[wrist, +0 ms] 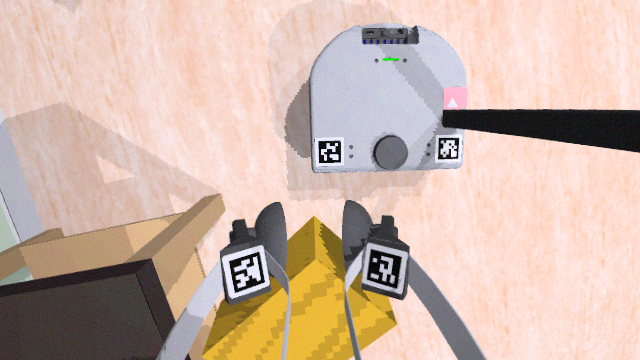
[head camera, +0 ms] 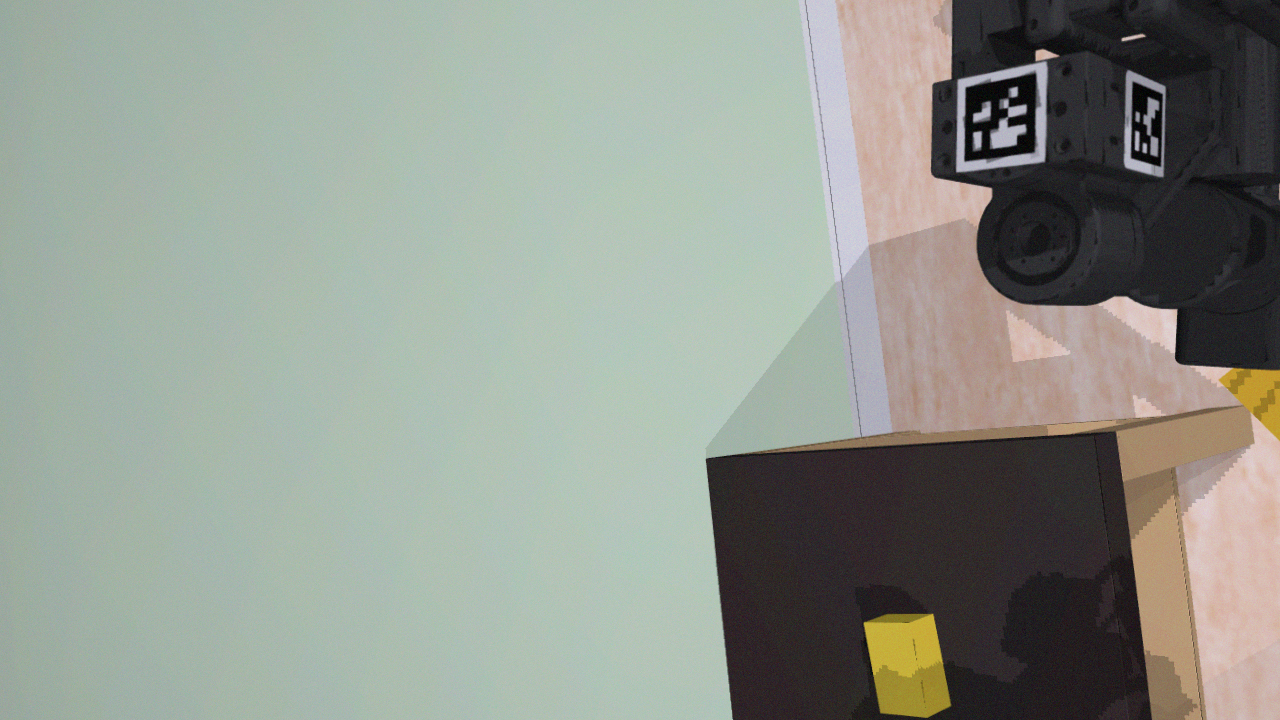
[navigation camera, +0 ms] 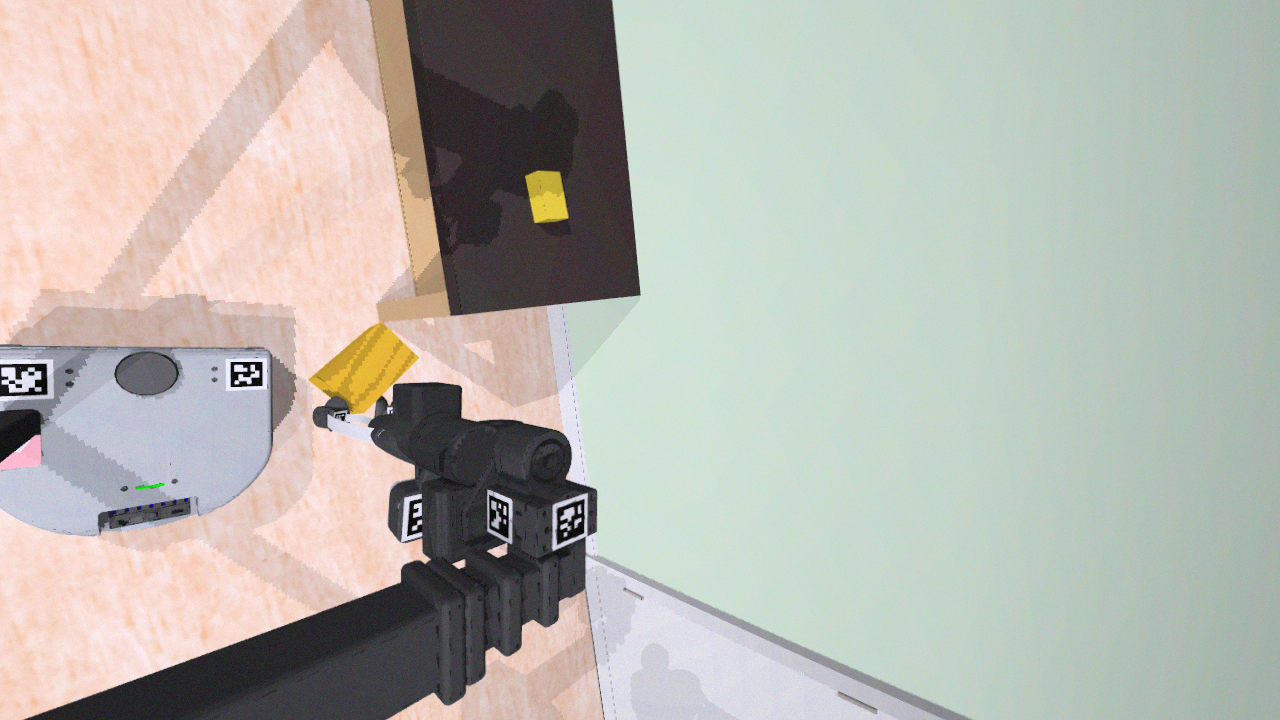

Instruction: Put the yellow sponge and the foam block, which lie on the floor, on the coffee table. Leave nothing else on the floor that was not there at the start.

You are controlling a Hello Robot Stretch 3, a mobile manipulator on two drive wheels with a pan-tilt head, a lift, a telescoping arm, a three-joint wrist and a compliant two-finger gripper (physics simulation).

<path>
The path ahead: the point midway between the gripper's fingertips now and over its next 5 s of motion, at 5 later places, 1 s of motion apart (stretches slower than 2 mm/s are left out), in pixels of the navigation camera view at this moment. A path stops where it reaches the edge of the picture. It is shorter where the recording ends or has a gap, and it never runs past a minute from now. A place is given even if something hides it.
My gripper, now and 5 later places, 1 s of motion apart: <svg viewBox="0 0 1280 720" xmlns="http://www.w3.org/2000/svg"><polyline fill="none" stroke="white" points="353,410 352,348 353,262 354,177 356,94 359,12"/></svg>
</path>
